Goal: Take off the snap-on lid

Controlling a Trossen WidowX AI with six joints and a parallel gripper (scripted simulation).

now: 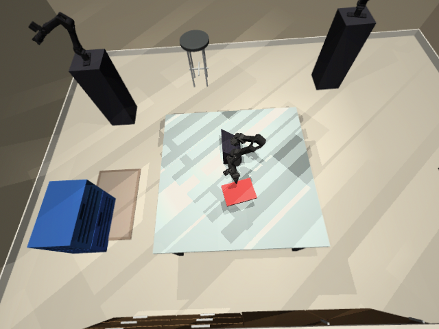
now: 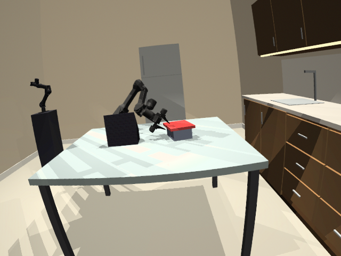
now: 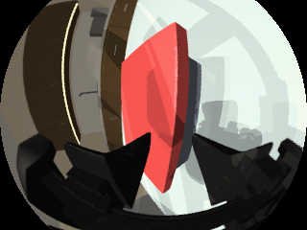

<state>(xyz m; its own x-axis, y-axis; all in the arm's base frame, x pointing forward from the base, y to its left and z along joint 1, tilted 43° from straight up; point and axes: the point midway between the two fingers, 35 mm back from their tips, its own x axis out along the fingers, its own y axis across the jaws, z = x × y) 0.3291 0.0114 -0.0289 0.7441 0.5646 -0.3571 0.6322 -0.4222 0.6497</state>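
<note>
Now: the lid 80 mm ahead of my gripper tip and 20 mm to the left of it. Round my gripper tip: grey storage box: 80 mm ahead, 20 mm to the left, 40 mm below.
</note>
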